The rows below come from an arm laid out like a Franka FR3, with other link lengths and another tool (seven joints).
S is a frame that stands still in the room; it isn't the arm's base.
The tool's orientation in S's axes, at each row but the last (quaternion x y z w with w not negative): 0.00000 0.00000 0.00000 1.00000; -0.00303 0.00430 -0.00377 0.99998; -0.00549 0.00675 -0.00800 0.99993; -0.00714 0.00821 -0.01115 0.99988; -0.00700 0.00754 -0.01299 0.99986; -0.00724 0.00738 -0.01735 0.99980; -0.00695 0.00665 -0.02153 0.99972; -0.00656 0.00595 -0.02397 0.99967; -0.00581 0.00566 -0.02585 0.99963; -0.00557 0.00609 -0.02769 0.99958; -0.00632 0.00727 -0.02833 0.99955; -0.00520 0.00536 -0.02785 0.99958; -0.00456 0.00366 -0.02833 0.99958
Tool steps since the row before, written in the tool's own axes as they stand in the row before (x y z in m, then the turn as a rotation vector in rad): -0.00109 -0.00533 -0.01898 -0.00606 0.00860 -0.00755; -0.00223 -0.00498 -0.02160 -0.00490 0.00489 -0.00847; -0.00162 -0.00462 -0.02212 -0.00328 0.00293 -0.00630; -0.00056 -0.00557 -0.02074 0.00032 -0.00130 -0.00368; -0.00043 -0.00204 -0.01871 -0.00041 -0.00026 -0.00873; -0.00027 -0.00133 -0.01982 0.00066 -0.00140 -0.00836; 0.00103 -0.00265 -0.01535 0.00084 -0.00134 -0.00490; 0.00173 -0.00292 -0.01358 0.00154 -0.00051 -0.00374; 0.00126 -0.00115 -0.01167 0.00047 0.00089 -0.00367; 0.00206 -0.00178 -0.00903 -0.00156 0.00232 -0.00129; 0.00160 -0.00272 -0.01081 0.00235 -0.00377 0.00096; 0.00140 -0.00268 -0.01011 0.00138 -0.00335 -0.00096; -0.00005 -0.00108 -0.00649 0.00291 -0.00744 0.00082
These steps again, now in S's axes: -0.00109 -0.00533 -0.01898 -0.00606 0.00860 -0.00755; -0.00245 -0.00509 -0.02155 -0.00494 0.00488 -0.00846; -0.00199 -0.00483 -0.02204 -0.00332 0.00291 -0.00629; -0.00103 -0.00585 -0.02065 0.00023 -0.00136 -0.00367; -0.00077 -0.00229 -0.01867 -0.00055 -0.00037 -0.00872; -0.00061 -0.00160 -0.01979 0.00049 -0.00154 -0.00835; 0.00071 -0.00290 -0.01532 0.00071 -0.00144 -0.00489; 0.00142 -0.00317 -0.01356 0.00147 -0.00063 -0.00375; 0.00106 -0.00135 -0.01167 0.00047 0.00082 -0.00369; 0.00185 -0.00199 -0.00903 -0.00145 0.00239 -0.00130; 0.00128 -0.00294 -0.01080 0.00215 -0.00389 0.00098; 0.00114 -0.00286 -0.01009 0.00118 -0.00343 -0.00094; -0.00016 -0.00113 -0.00648 0.00249 -0.00759 0.00087
